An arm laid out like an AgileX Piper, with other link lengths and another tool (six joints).
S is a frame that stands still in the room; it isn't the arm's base.
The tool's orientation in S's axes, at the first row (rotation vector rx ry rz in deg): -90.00 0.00 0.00
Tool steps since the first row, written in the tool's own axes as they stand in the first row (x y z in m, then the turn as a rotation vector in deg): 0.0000 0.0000 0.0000 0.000 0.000 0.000; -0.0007 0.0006 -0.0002 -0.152 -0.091 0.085; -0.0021 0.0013 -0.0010 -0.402 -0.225 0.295; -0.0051 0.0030 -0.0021 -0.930 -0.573 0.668; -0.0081 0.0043 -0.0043 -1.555 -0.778 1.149; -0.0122 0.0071 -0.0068 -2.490 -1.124 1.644; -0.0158 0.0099 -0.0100 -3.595 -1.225 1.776; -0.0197 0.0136 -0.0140 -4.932 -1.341 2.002; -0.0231 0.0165 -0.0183 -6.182 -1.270 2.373; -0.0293 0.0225 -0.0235 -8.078 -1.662 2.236
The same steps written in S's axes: 0.0000 0.0000 0.0000 0.000 0.000 0.000; -0.0007 -0.0002 -0.0006 -0.152 0.085 0.091; -0.0021 -0.0010 -0.0013 -0.402 0.295 0.225; -0.0051 -0.0021 -0.0030 -0.930 0.668 0.573; -0.0081 -0.0043 -0.0043 -1.555 1.149 0.778; -0.0122 -0.0068 -0.0071 -2.490 1.644 1.124; -0.0158 -0.0100 -0.0099 -3.595 1.776 1.225; -0.0197 -0.0140 -0.0136 -4.932 2.002 1.341; -0.0231 -0.0183 -0.0165 -6.182 2.373 1.270; -0.0293 -0.0235 -0.0225 -8.078 2.236 1.662
